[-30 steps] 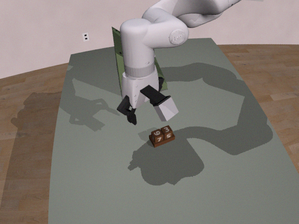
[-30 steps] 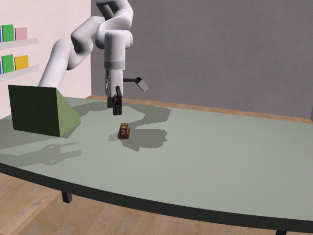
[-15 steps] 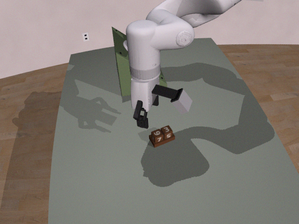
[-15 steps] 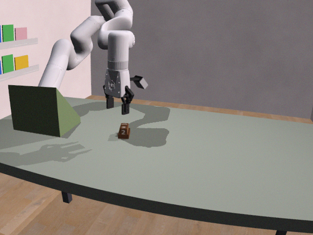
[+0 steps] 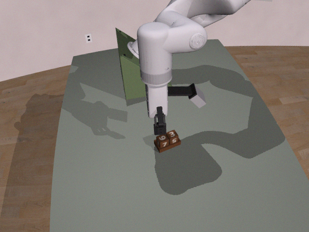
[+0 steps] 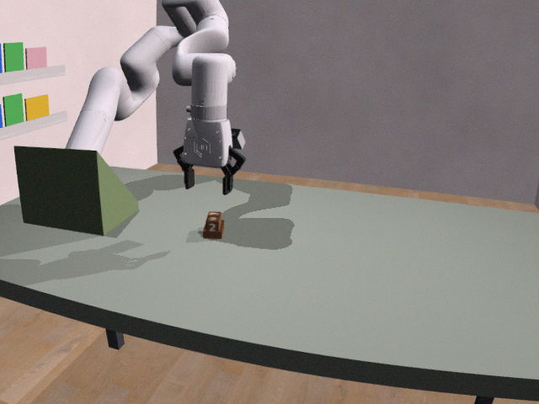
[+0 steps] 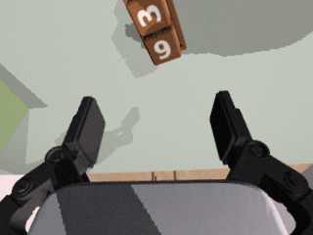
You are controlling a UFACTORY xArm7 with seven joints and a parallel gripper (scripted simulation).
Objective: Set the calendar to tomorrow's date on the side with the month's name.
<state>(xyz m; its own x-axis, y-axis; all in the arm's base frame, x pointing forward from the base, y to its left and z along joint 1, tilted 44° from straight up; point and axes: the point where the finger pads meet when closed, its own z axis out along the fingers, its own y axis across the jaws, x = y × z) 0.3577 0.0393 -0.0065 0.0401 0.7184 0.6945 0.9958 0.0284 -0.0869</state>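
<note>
Now: the brown cube 90 mm below my hand, 10 mm to the left of it and 10 mm ahead of it. The rest, counted from my hand: tray: 110 mm below, 20 mm to the left.
</note>
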